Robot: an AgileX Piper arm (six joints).
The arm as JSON. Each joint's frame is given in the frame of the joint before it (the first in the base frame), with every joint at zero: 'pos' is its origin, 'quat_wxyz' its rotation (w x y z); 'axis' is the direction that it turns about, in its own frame. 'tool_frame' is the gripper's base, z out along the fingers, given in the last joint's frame.
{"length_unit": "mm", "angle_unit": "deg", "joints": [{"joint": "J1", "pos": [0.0, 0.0, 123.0], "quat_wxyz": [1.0, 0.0, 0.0, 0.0], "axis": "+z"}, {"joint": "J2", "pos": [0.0, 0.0, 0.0], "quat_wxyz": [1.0, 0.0, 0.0, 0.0], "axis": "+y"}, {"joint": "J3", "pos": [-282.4, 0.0, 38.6], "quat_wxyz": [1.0, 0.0, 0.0, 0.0], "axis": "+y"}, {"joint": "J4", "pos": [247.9, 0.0, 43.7], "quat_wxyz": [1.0, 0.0, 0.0, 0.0], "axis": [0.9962, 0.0, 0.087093]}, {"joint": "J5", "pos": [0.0, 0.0, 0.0], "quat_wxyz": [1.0, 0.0, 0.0, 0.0], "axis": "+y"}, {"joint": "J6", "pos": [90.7, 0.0, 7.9], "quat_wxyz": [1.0, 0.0, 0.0, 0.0], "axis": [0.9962, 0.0, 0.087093]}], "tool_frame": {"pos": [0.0, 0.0, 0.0], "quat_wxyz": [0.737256, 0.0, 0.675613, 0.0]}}
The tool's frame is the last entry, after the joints.
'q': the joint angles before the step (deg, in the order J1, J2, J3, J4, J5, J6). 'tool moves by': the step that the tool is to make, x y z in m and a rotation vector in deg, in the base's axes. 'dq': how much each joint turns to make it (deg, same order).
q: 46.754 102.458 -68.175 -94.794 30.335 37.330
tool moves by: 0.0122 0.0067 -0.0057 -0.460 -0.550 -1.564
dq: -0.327 3.185 -3.073 -0.075 1.437 0.067
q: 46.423 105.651 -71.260 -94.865 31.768 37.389
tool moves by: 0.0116 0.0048 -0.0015 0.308 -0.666 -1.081
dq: -0.587 2.413 -3.024 -0.032 0.566 0.046
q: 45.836 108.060 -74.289 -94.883 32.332 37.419
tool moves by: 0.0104 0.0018 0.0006 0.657 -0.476 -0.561
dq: -0.882 1.611 -2.434 -0.058 -0.342 0.015
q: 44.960 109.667 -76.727 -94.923 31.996 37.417
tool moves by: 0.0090 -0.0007 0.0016 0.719 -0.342 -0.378
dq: -1.016 1.017 -1.825 -0.052 -0.695 0.000
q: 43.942 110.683 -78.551 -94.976 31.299 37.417
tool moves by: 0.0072 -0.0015 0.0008 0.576 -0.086 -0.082
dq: -0.948 0.714 -1.261 -0.060 -0.939 -0.013
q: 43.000 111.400 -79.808 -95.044 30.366 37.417
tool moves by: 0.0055 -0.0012 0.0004 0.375 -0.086 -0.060
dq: -0.712 0.574 -0.960 -0.081 -0.684 -0.016
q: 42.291 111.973 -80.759 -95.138 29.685 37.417
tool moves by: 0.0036 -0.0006 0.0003 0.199 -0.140 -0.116
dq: -0.416 0.421 -0.685 -0.082 -0.295 -0.002
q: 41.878 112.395 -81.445 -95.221 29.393 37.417
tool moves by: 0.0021 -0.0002 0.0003 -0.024 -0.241 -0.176
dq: -0.186 0.286 -0.449 -0.155 0.069 -0.012
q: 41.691 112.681 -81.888 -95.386 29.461 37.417
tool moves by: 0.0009 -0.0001 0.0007 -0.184 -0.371 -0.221
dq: -0.028 0.118 -0.240 -0.262 0.342 0.000
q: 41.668 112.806 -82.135 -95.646 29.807 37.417
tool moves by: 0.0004 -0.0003 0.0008 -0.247 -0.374 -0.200
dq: -0.001 0.015 -0.100 -0.292 0.368 -0.014
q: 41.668 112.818 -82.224 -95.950 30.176 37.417
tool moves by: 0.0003 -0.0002 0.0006 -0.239 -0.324 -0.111
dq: -0.001 0.013 -0.065 -0.312 0.271 0.005
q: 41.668 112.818 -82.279 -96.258 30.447 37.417
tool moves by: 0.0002 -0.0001 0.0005 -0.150 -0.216 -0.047
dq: -0.003 0.002 -0.055 -0.197 0.150 -0.017
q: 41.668 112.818 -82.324 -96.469 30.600 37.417
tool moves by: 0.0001 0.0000 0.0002 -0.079 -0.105 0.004
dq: -0.001 0.007 -0.026 -0.119 0.051 0.001
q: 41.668 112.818 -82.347 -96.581 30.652 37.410
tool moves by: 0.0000 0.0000 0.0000 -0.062 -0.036 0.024
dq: 0.001 0.000 0.009 -0.063 0.009 -0.012
